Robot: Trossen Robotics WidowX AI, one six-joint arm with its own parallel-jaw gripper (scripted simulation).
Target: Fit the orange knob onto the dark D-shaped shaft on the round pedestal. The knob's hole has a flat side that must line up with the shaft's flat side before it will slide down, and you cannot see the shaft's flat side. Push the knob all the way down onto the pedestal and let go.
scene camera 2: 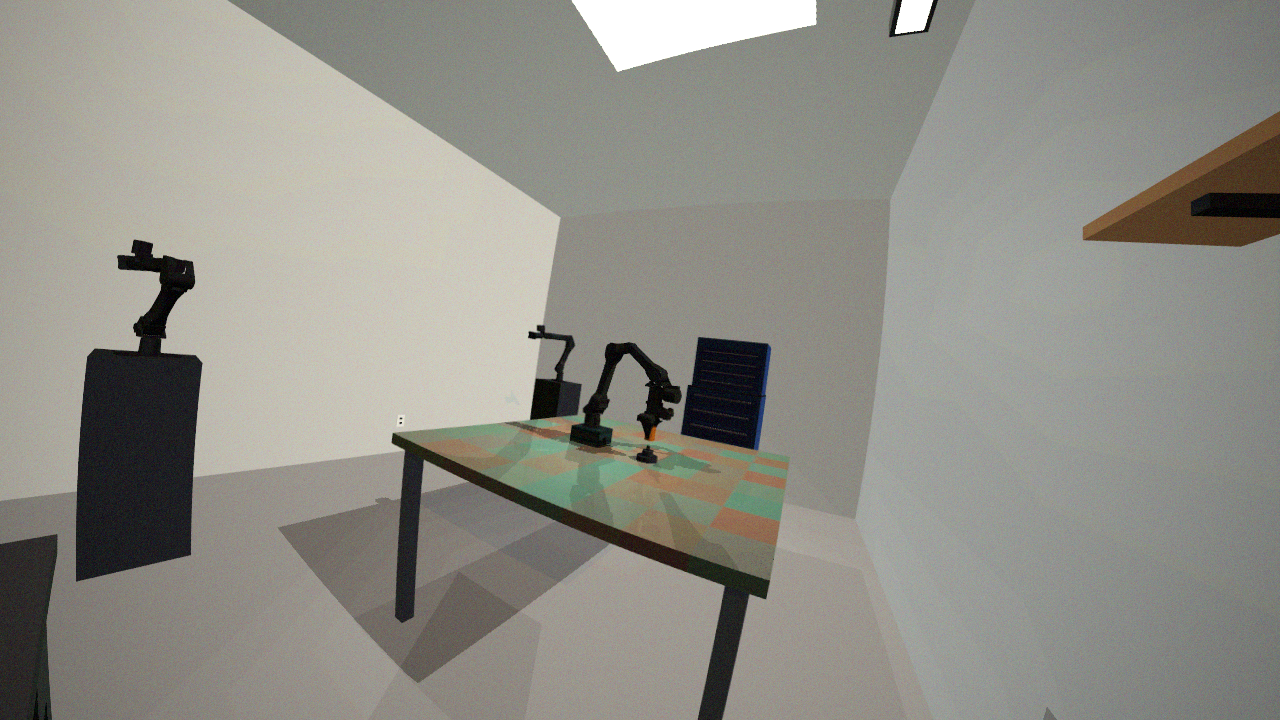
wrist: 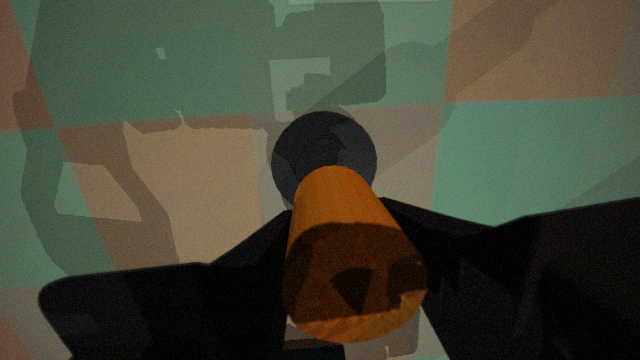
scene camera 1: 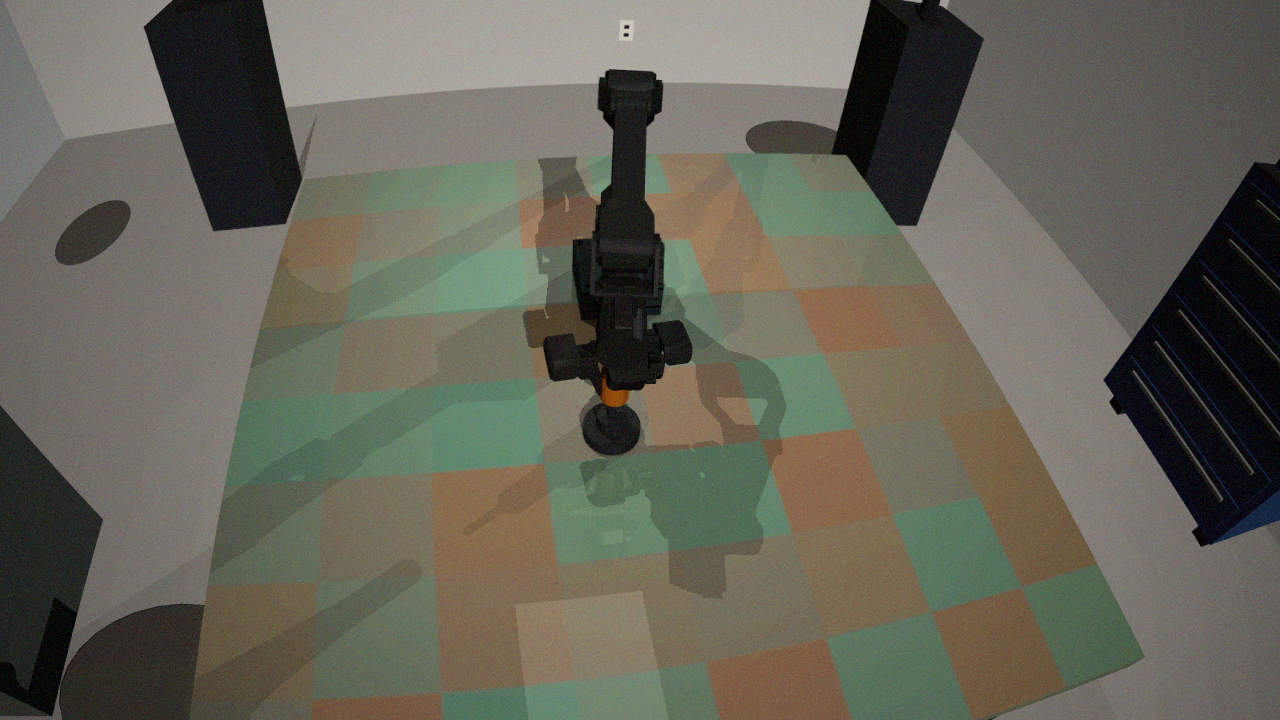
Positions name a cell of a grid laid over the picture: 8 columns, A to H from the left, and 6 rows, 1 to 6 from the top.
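Note:
There's an orange knob held in the gripper (scene camera 1: D4), and you can see a pedestal (scene camera 1: D4) too. From the other scene camera you get the gripper (scene camera 2: E4). Then the wrist camera has both the gripper (wrist: E4) and the pedestal (wrist: E3).

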